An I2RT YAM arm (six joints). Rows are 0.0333 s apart.
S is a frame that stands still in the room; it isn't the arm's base.
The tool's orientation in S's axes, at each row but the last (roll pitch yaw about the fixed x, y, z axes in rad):
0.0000 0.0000 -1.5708
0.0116 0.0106 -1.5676
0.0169 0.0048 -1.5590
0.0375 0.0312 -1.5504
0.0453 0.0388 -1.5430
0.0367 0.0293 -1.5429
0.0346 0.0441 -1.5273
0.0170 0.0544 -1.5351
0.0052 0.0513 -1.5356
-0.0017 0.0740 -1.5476
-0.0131 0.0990 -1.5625
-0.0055 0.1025 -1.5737
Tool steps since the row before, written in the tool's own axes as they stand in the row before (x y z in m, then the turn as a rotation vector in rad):
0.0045 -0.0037 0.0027 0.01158 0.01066 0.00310
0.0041 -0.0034 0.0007 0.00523 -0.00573 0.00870
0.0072 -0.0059 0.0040 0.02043 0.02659 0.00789
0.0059 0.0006 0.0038 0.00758 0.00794 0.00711
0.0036 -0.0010 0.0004 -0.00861 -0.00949 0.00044
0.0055 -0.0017 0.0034 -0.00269 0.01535 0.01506
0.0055 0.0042 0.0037 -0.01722 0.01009 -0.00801
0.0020 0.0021 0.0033 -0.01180 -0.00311 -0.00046
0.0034 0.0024 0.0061 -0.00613 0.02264 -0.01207
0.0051 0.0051 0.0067 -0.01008 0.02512 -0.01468
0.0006 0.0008 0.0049 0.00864 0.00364 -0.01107
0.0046 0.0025 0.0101 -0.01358 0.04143 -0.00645
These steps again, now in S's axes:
-0.0037 -0.0045 0.0027 0.01066 -0.01158 0.00310
-0.0034 -0.0041 0.0006 -0.00581 -0.00534 0.00858
-0.0059 -0.0073 0.0039 0.02669 -0.02016 0.00824
0.0006 -0.0060 0.0036 0.00783 -0.00765 0.00716
-0.0009 -0.0036 0.0002 -0.00974 0.00834 0.00034
-0.0017 -0.0056 0.0032 0.01472 0.00264 0.01569
0.0043 -0.0055 0.0036 0.00959 0.01797 -0.00689
0.0021 -0.0021 0.0032 -0.00352 0.01169 0.00013
0.0025 -0.0036 0.0059 0.02245 0.00753 -0.01162
0.0052 -0.0055 0.0063 0.02483 0.01172 -0.01394
0.0009 -0.0011 0.0048 0.00356 -0.00747 -0.01192
0.0025 -0.0056 0.0096 0.04143 0.01407 -0.00525

